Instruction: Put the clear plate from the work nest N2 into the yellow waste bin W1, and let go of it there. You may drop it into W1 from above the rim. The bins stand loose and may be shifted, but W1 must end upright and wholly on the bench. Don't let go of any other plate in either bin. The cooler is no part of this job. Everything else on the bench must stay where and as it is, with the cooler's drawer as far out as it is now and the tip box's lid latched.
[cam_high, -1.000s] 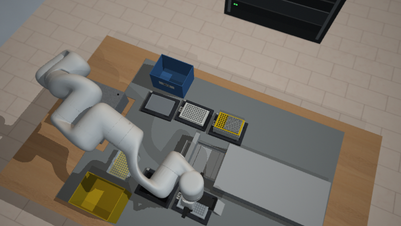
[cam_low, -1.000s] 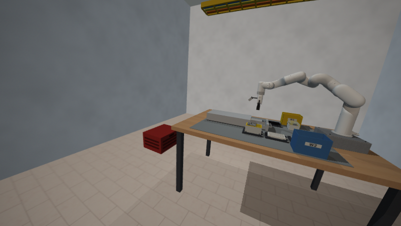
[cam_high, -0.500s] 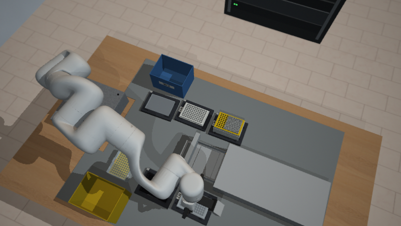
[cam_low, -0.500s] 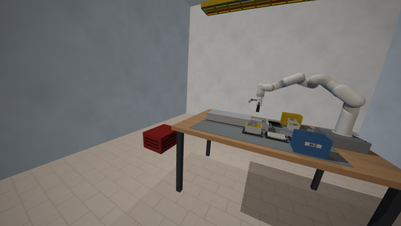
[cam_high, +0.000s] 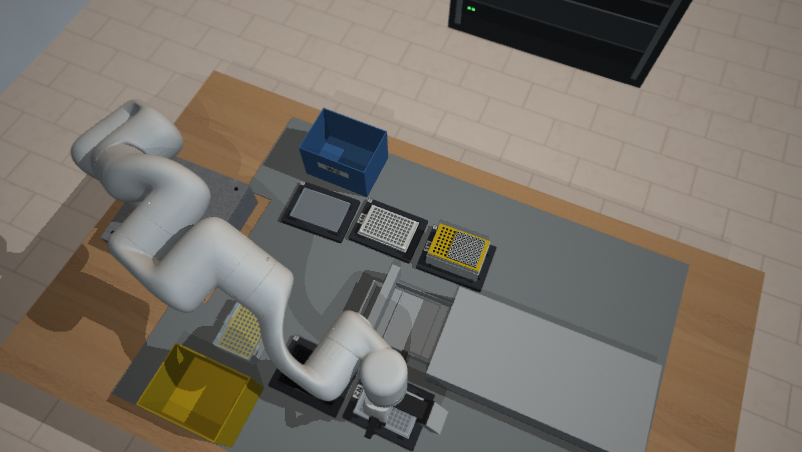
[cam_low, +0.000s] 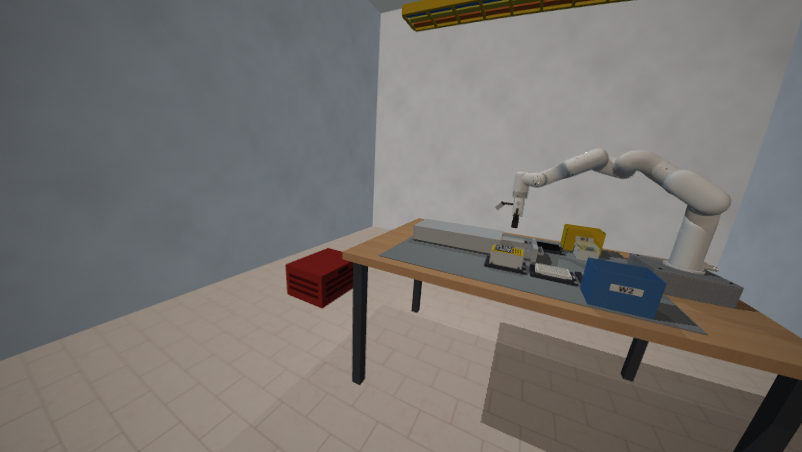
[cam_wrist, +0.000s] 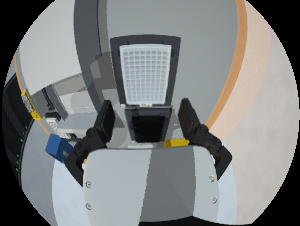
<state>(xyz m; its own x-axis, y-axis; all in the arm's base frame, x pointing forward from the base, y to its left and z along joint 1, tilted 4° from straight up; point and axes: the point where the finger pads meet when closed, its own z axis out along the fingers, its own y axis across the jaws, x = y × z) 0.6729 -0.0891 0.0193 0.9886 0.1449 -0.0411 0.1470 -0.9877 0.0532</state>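
Right now the clear plate is 90 mm below my hand. Also, from my hand: black plate: 170 mm behind, 30 mm to the right, 90 mm below; drawer: 20 mm behind, 180 mm to the left, 90 mm below; grey cooler: 100 mm ahead, 200 mm to the left, 80 mm below.
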